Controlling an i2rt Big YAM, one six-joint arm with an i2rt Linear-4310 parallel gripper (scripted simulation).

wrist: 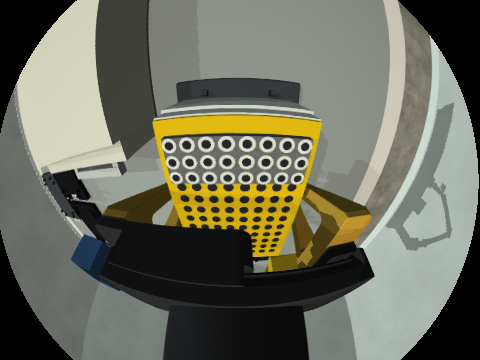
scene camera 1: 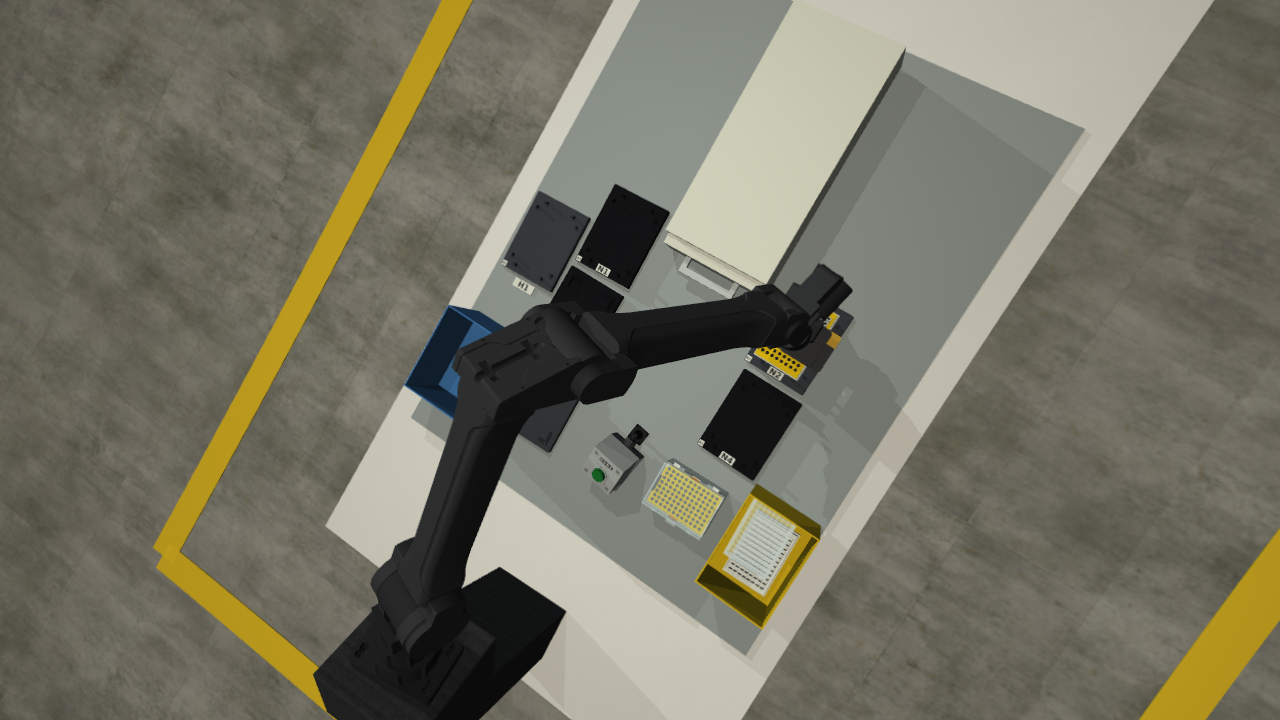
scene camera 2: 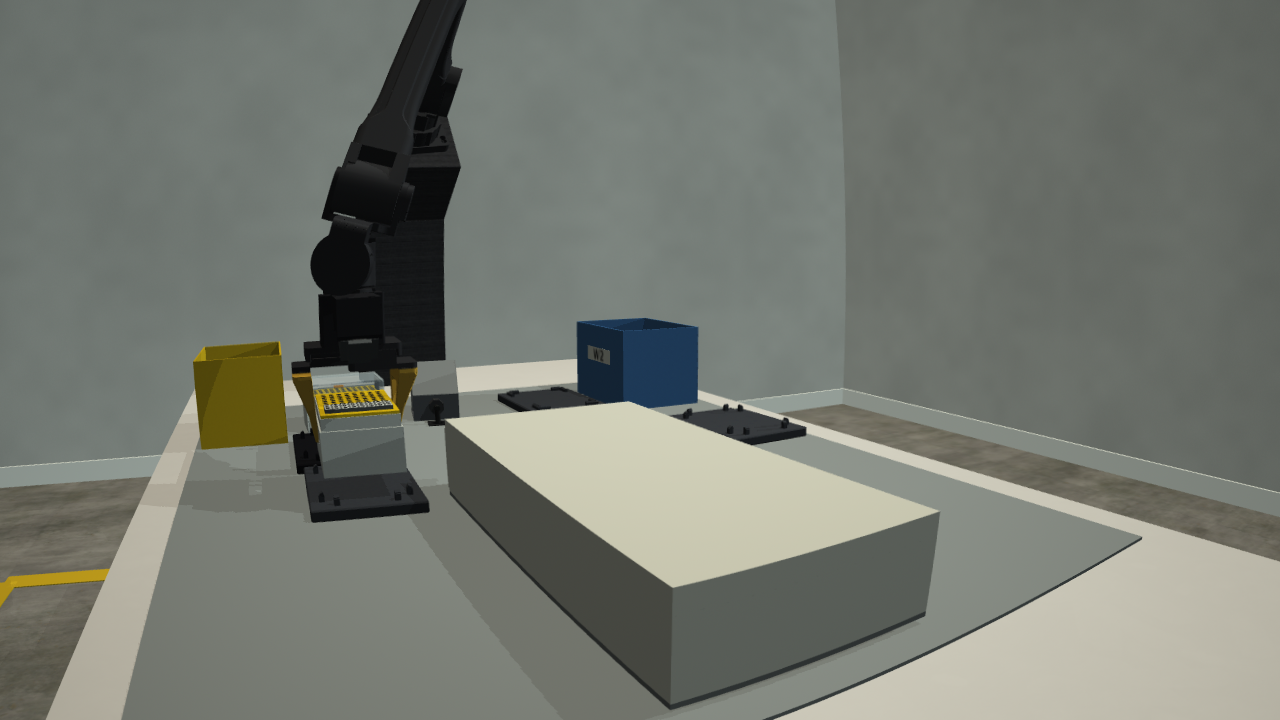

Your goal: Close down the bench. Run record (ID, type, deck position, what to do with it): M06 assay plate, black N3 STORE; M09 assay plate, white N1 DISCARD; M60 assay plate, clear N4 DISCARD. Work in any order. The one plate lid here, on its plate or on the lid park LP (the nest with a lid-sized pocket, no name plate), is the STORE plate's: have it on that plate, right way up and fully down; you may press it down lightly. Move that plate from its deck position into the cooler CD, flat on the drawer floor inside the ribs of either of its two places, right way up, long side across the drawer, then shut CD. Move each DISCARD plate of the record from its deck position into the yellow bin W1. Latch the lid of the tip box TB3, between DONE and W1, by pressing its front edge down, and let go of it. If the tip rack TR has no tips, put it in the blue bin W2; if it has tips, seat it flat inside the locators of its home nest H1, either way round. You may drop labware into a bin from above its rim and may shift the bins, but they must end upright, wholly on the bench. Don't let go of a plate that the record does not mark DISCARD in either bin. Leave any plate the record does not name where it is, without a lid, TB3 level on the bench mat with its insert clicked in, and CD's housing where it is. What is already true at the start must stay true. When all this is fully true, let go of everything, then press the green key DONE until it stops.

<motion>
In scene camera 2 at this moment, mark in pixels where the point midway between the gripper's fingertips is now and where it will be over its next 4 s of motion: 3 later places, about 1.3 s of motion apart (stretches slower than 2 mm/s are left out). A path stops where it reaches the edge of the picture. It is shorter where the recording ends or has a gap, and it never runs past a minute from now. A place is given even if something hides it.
My gripper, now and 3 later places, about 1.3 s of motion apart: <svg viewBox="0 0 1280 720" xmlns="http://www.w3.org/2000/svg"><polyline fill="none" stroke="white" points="356,438 352,392 350,347 392,334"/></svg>
</motion>
